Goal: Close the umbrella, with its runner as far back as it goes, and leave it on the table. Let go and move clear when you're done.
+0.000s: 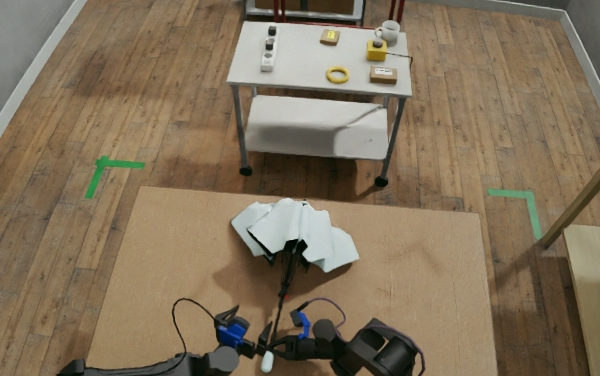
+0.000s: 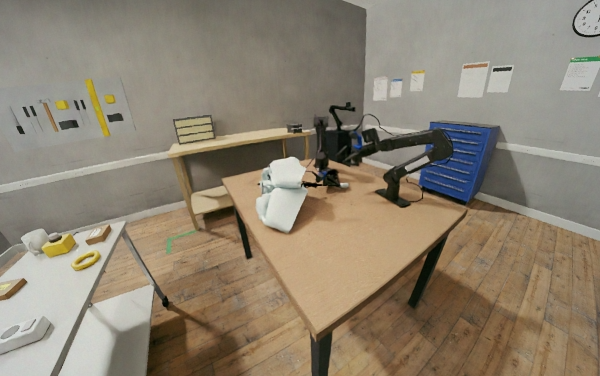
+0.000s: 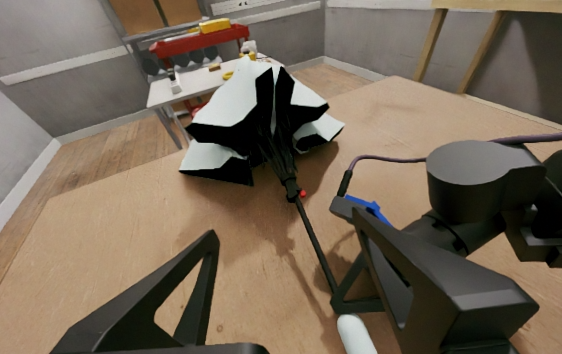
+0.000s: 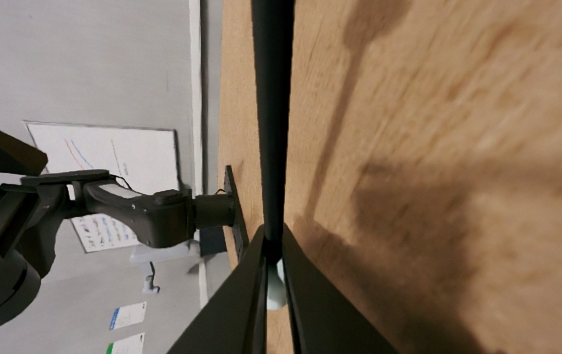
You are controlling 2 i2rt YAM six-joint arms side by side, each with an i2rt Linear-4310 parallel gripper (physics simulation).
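Note:
The umbrella's pale canopy (image 1: 292,227) (image 2: 282,205) (image 3: 230,105) hangs in loose, bulging folds, partly spread, with black undersides and ribs converging at the black runner (image 1: 284,289) (image 3: 291,190). A red button (image 1: 287,297) (image 3: 303,193) shows beside the runner. The bare black shaft (image 3: 315,237) (image 4: 272,125) runs to the pale handle (image 1: 267,361) (image 2: 344,185) (image 3: 356,334) (image 4: 275,295). My right gripper (image 1: 272,346) (image 4: 273,230) is shut on the shaft just ahead of the handle. My left gripper (image 1: 253,316) (image 3: 282,224) is wide open and empty, above the shaft behind the runner, apart from it.
The brown table (image 1: 165,240) (image 2: 380,250) lies under both arms. My right arm's wrist (image 1: 327,332) (image 3: 460,235) is close beside the left gripper. A white cart (image 1: 300,90) stands beyond the table's far edge. A wooden bench (image 1: 582,260) (image 2: 240,137) stands beyond the right side.

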